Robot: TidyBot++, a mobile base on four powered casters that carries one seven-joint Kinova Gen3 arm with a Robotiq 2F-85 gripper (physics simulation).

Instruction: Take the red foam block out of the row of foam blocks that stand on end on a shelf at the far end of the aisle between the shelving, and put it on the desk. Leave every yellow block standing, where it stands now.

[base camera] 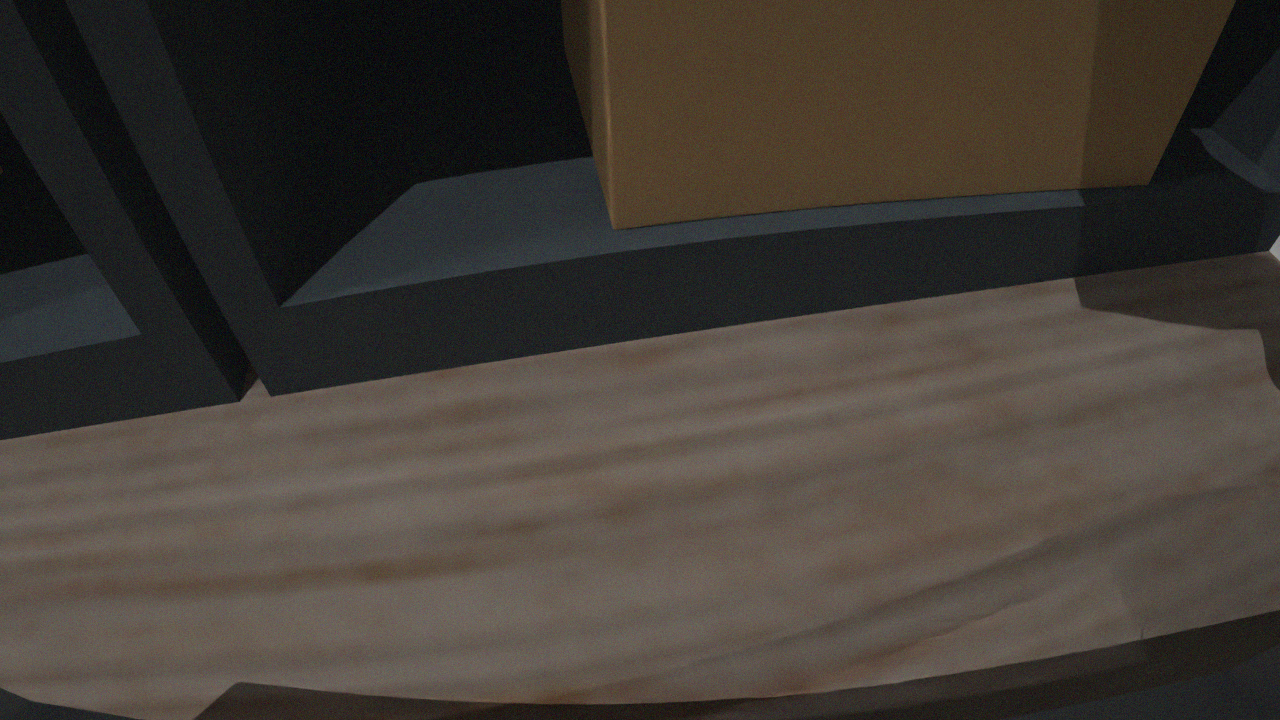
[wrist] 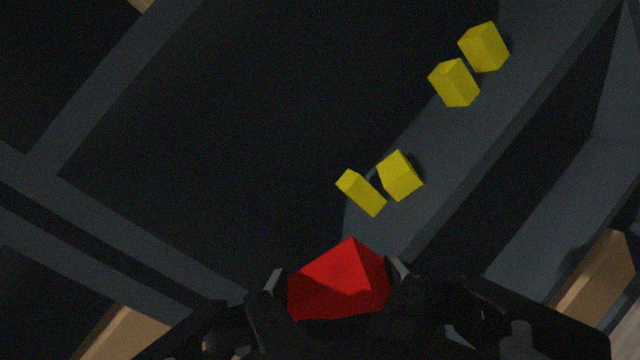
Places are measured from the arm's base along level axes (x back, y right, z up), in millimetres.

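Pixels of known places: gripper, fingertip midpoint: (wrist: 336, 277).
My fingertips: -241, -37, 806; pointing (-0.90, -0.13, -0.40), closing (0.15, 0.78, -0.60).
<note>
For each thing: its top centre in the pictures, then the offset to it from my fingertips, as dx, dy, dz. "pt": a spot on its surface instead. Level surfaces: height alone.
- red foam block, top centre: (wrist: 307, 321) +37, -10, +23
- shelf, surface height: dz -212
- brown cardboard box, surface spot: (base camera: 850, 98) pt -235, +175, -1046
- wood floor, surface height: dz -1203
In the wrist view, my gripper (wrist: 336, 277) is shut on the red foam block (wrist: 332, 275), low in the middle of the view, with a finger on either side of it. Four yellow blocks stand on the shelf (wrist: 440, 150) beyond it: two nearer ones (wrist: 362, 192) (wrist: 399, 175) side by side, and two farther ones (wrist: 454, 82) (wrist: 483, 47) at the upper right. The red block is apart from the yellow blocks. The desk does not show in either view, and the gripper does not show in the base camera view.
In the base camera view, a brown cardboard box (base camera: 850, 98) sits on the low shelf (base camera: 501, 214) of a dark shelving unit, above the wood floor (base camera: 581, 501). In the wrist view, a brown box (wrist: 595, 275) is at the lower right and another (wrist: 122, 335) at the lower left, among dark shelf frames (wrist: 120, 70).
</note>
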